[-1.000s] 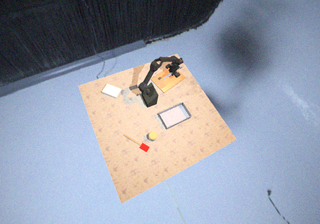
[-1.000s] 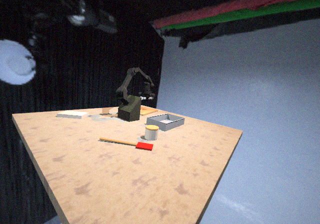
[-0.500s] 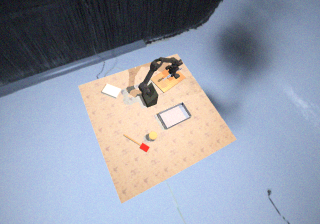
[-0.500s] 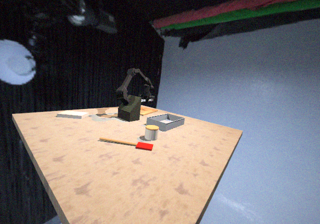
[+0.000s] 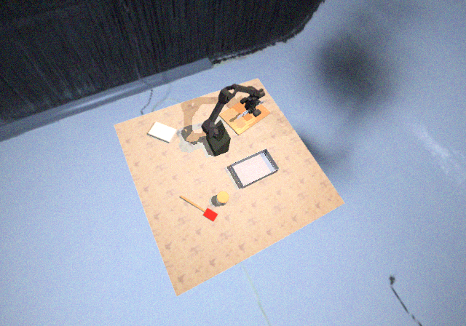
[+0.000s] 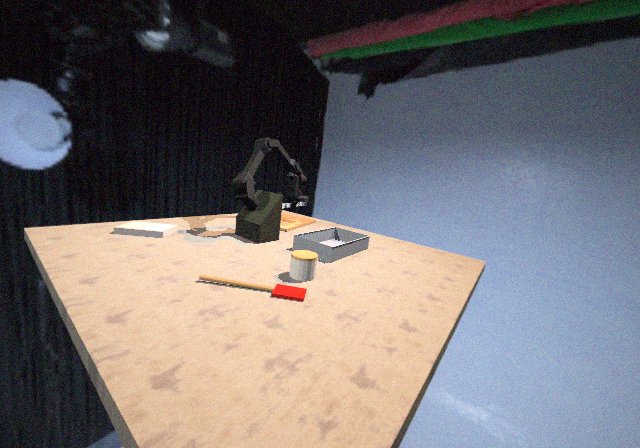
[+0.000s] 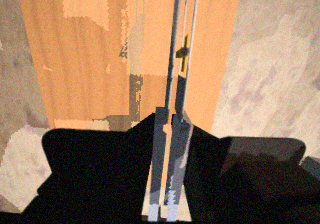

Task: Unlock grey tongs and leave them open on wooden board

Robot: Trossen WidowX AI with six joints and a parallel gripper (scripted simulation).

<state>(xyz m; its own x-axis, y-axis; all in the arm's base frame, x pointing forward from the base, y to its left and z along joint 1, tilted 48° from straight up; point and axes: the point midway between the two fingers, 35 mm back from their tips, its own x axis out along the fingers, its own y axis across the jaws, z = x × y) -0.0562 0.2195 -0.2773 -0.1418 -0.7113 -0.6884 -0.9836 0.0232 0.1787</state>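
My gripper tip is 6 cm above the wooden board and 4 cm past it. Also, from my gripper tip: white flat slab (66 cm to the right, 22 cm behind, 6 cm below); then yellow lock piece (5 cm to the left, 4 cm above); then roasting tin (40 cm ahead, 23 cm to the right, 4 cm below).
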